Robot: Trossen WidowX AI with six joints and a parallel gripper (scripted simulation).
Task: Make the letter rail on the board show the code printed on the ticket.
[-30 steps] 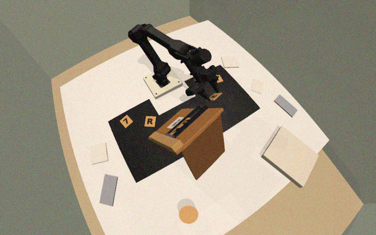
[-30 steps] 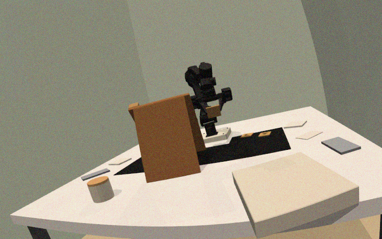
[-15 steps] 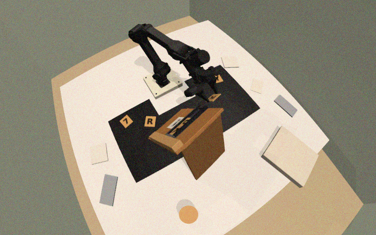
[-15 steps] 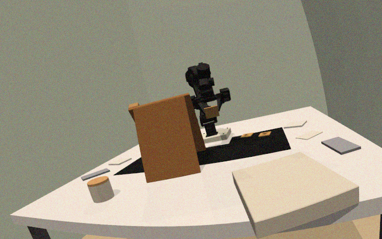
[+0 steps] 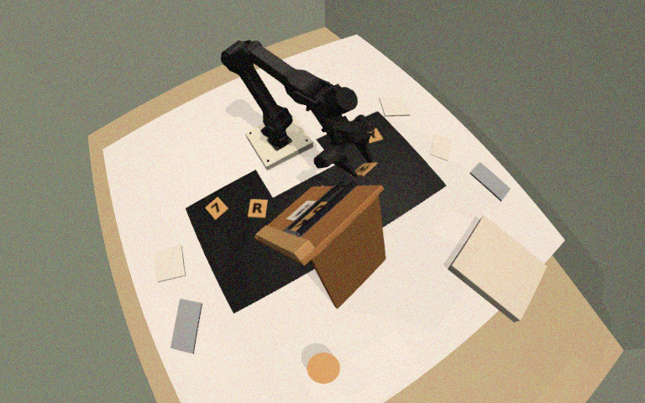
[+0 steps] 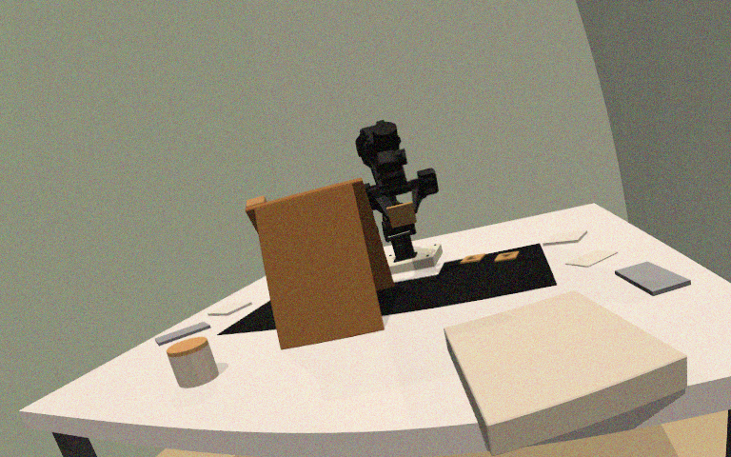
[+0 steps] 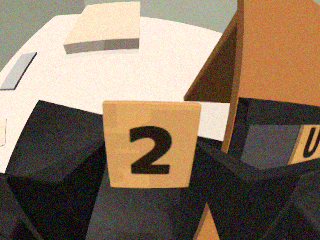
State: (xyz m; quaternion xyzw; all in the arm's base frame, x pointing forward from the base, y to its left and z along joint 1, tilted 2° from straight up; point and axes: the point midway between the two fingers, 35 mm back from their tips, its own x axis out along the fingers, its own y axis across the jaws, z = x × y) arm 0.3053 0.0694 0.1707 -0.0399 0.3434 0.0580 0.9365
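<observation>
Now: the k tile 30 mm ahead of my gripper tip and 210 mm to the right of it. Round my gripper tip: letter tile: right at my gripper tip; then black mat: 130 mm behind, 90 mm to the right, 180 mm below; then white ticket: 40 mm behind, 170 mm to the right, 80 mm below.
</observation>
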